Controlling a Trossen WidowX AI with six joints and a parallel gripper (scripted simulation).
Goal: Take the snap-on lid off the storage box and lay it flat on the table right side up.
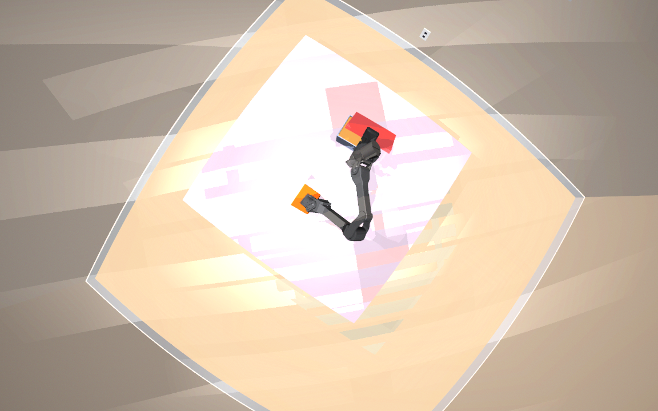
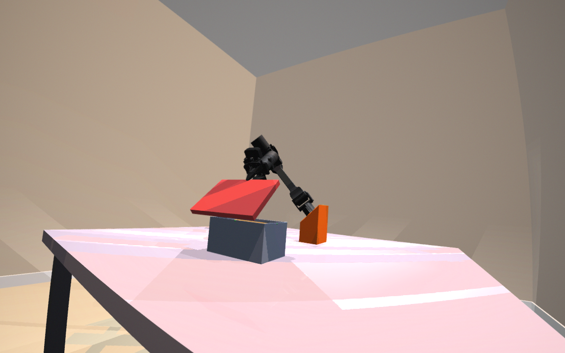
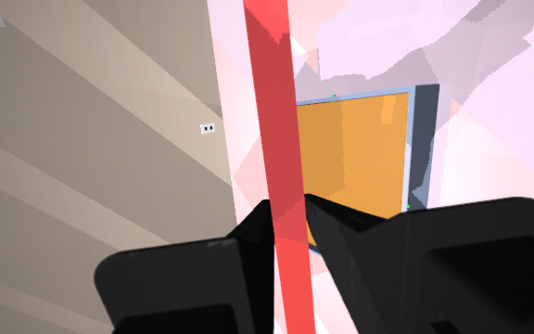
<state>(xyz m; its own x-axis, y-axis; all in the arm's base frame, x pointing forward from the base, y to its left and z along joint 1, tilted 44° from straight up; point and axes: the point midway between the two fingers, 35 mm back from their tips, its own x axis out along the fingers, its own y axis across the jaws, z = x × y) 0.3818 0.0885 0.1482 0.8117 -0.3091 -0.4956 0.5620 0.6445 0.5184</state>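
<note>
Now: gripper tip 60 mm short of the red lid, 50 mm above it and 10 mm to the right of it. Also, from my gripper tip: grey-blue storage box 180 mm below, 50 mm to the left, 30 mm ahead.
</note>
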